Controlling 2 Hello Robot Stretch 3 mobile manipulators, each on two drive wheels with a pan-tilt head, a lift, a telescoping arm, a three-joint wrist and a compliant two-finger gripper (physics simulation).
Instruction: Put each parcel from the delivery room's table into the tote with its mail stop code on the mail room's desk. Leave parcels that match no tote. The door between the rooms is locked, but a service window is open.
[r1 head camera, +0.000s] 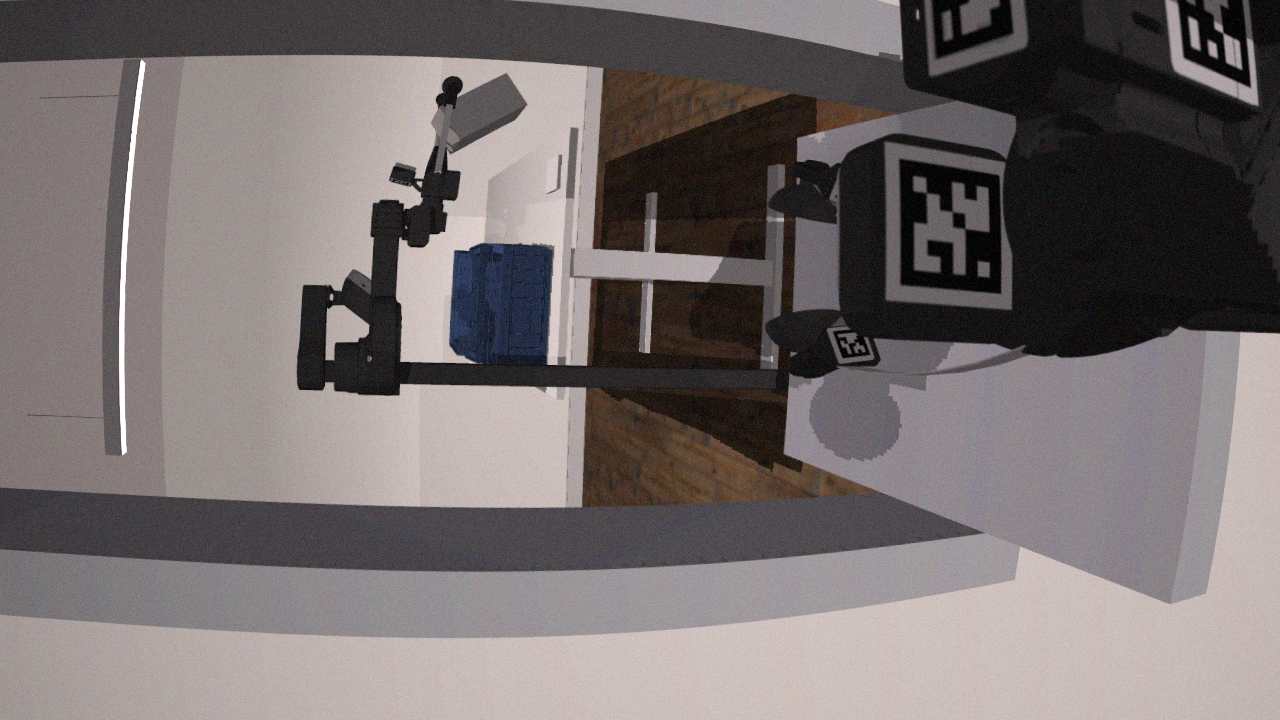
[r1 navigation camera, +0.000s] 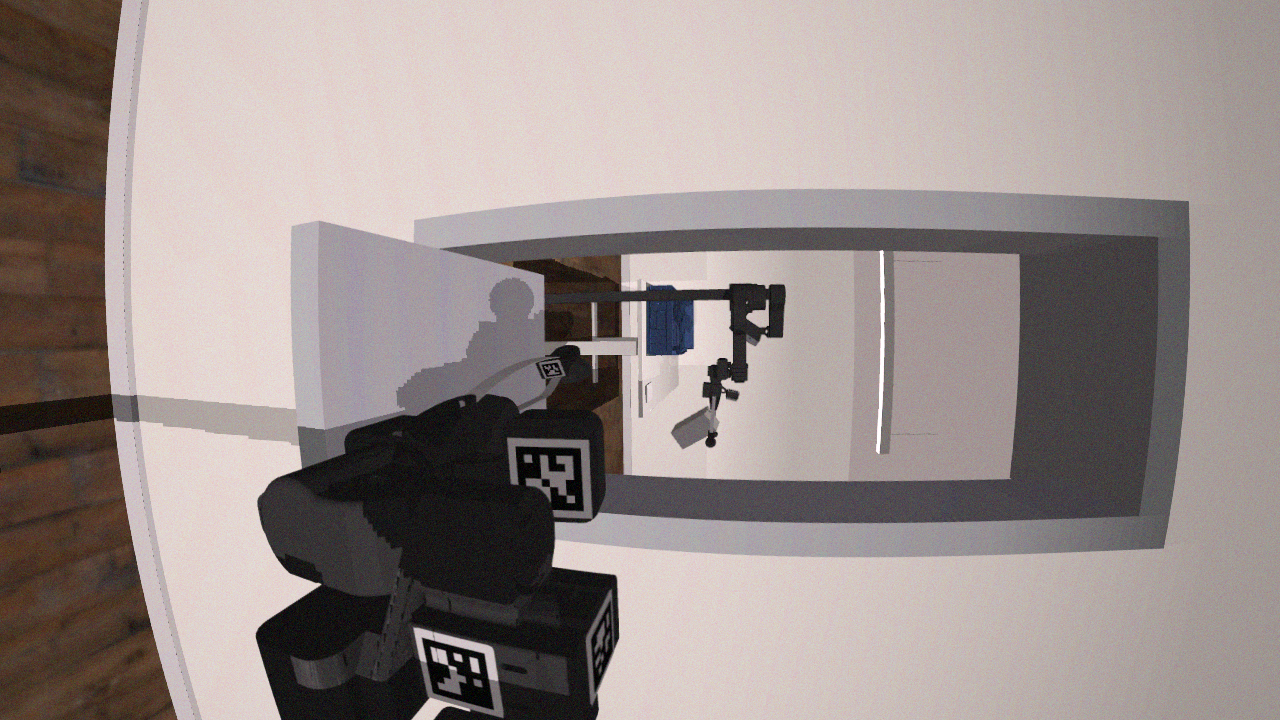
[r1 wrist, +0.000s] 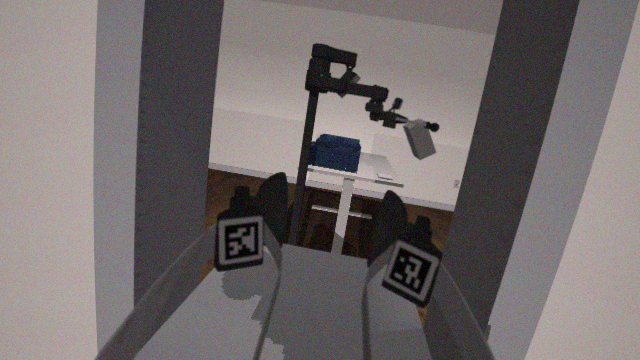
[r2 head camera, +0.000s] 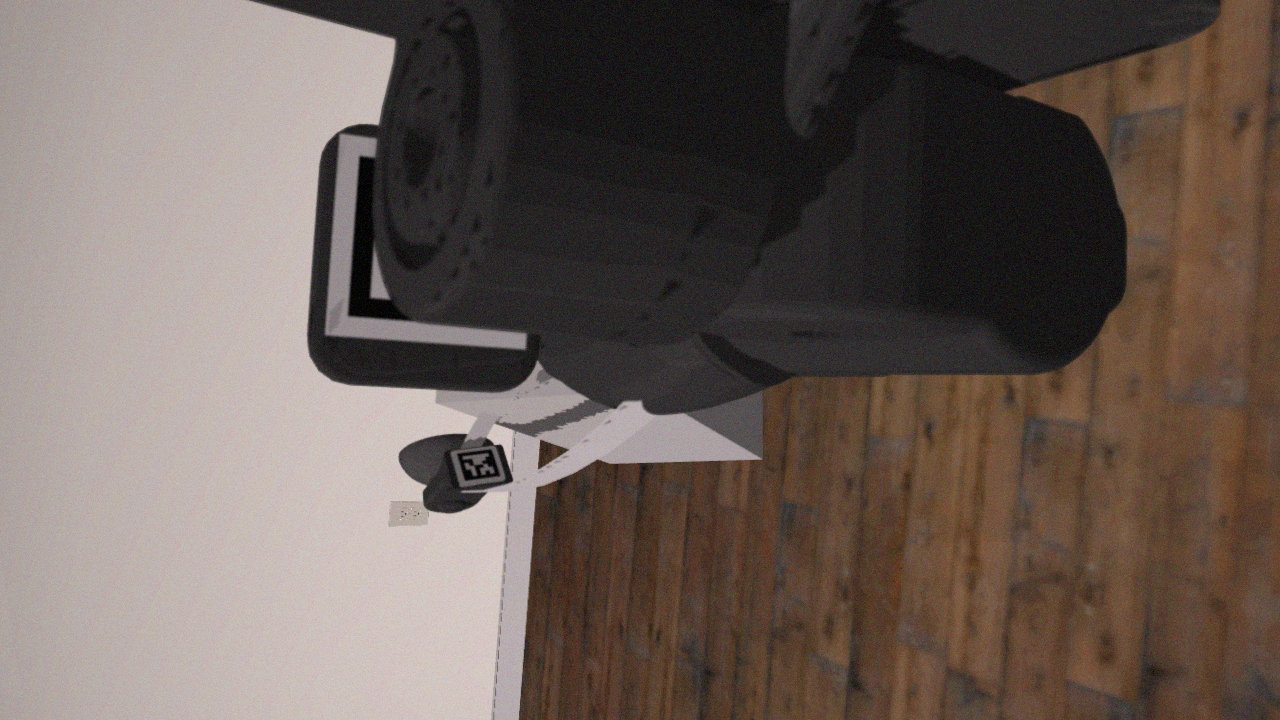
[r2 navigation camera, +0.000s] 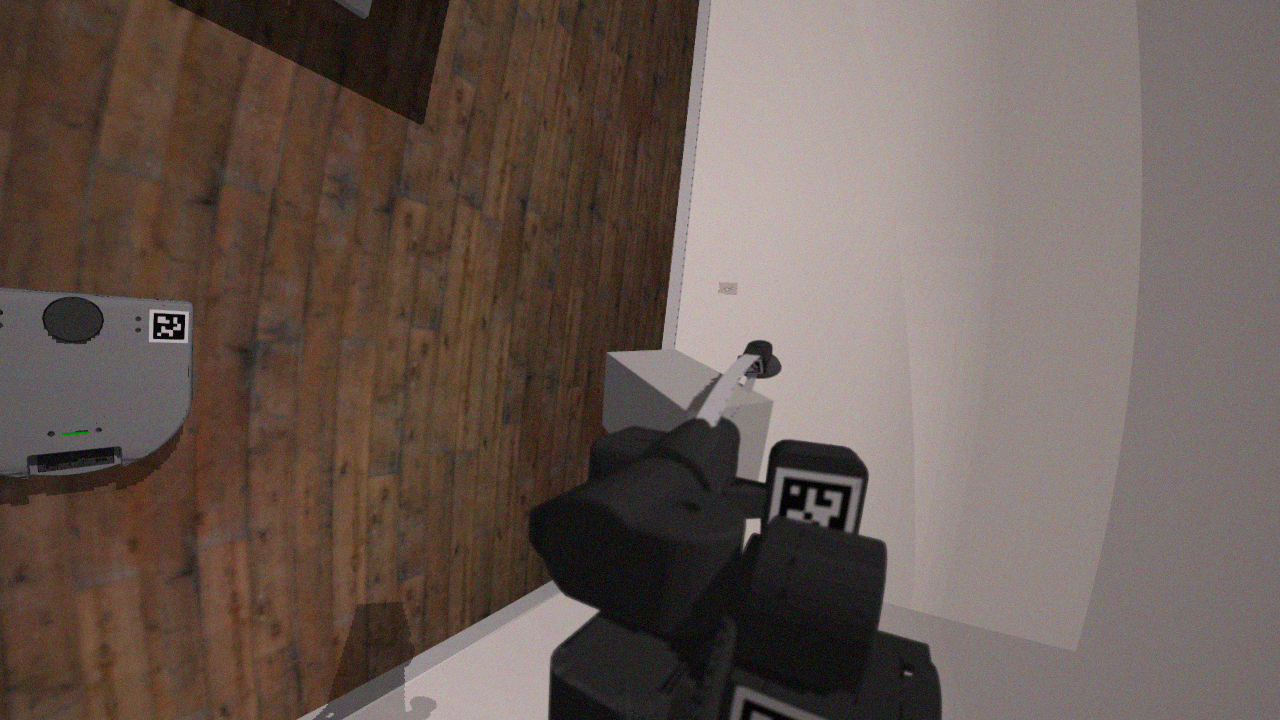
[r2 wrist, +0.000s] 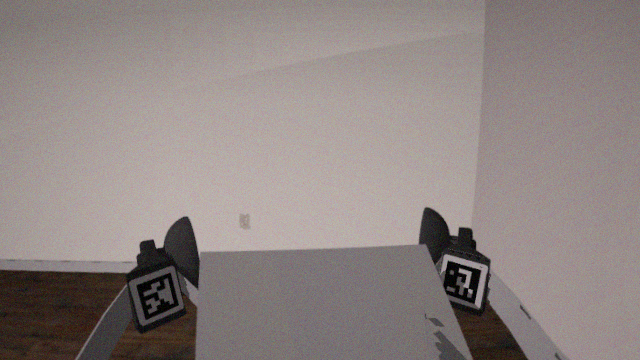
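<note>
My r1 gripper (r1 head camera: 802, 268) (r1 wrist: 332, 215) is open and empty over the grey sill (r1 head camera: 1056, 483) (r1 navigation camera: 384, 304) (r1 wrist: 320, 305) of the service window (r1 head camera: 447, 532) (r1 navigation camera: 805, 214) (r1 wrist: 182, 125). My r2 gripper (r2 wrist: 309, 252) is shut on a large plain grey parcel (r1 head camera: 490, 111) (r1 navigation camera: 691, 429) (r1 wrist: 421, 142) (r2 head camera: 716, 440) (r2 navigation camera: 644, 394) (r2 wrist: 320, 305), held in the air and tilted in the r1 views. Blue totes (r1 head camera: 505, 304) (r1 navigation camera: 669, 322) (r1 wrist: 337, 152) stand on the mail room's desk (r1 head camera: 514, 192) (r1 wrist: 375, 162). No code is readable on parcel or totes. The delivery room's table does not show.
Robot r2's mast (r1 head camera: 581, 374) (r1 navigation camera: 662, 295) (r1 wrist: 302, 175) stands beyond the window, before the desk. A flat white item (r1 head camera: 553, 174) (r1 wrist: 385, 176) lies on the desk. Room walls and a wall socket (r2 head camera: 409, 513) (r2 navigation camera: 727, 288) (r2 wrist: 244, 221) show beyond r2's parcel.
</note>
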